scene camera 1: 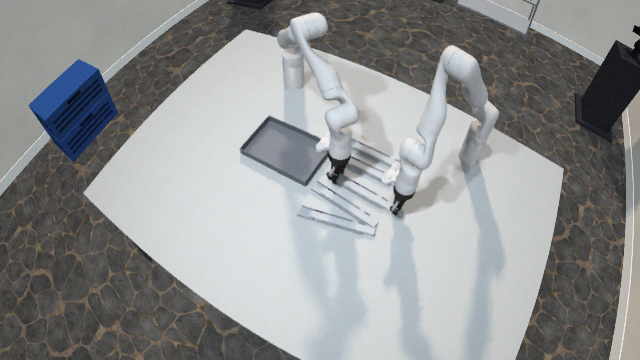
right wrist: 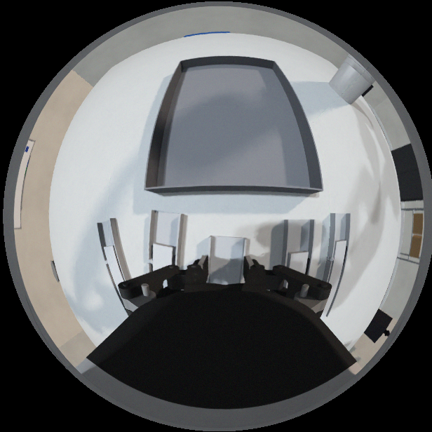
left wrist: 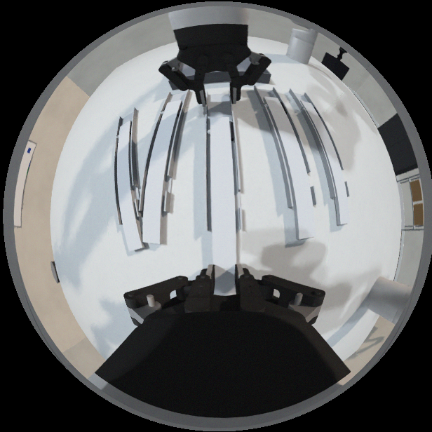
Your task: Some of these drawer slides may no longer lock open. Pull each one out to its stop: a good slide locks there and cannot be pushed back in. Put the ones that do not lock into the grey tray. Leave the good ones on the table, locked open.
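Where they show: left gripper, fingertip midpoint: (scene camera 1: 396,210); right gripper, fingertip midpoint: (scene camera 1: 338,178); left arm's base at its link origin: (scene camera 1: 467,157); right arm's base at its link origin: (scene camera 1: 294,84).
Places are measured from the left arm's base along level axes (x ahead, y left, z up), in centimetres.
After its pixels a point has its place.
Note:
The middle drawer slide (scene camera 1: 365,193) {x 41.5, y -27.7, z 1.1 cm} (left wrist: 221,175) (right wrist: 227,247) lies on the table with its light inner rail sticking out of the channel. My left gripper (scene camera 1: 395,212) {x 40.9, y -14.6, z 0.8 cm} (left wrist: 224,271) is shut on that rail's outer end. My right gripper (scene camera 1: 334,178) {x 41.4, y -39.4, z 0.6 cm} (left wrist: 218,101) (right wrist: 225,263) is shut on the channel's end near the tray. Two slides, one (left wrist: 162,175) (right wrist: 167,227) and another (left wrist: 127,175) (right wrist: 107,232), lie at one side, outer ends close together. Two more, one (left wrist: 291,160) (right wrist: 299,232) and another (left wrist: 327,160) (right wrist: 340,227), lie at the other side. The grey tray (scene camera 1: 285,150) {x 42.2, y -62.9, z 0.2 cm} (right wrist: 225,125) holds no slide.
The tray's near wall (right wrist: 235,190) stands a short way beyond the slides' channel ends. Both arms reach over the table (scene camera 1: 200,200) {x 79.0, y -75.7, z 0.0 cm} close together. A blue cabinet (scene camera 1: 75,110) stands on the floor at the left of the scene view.

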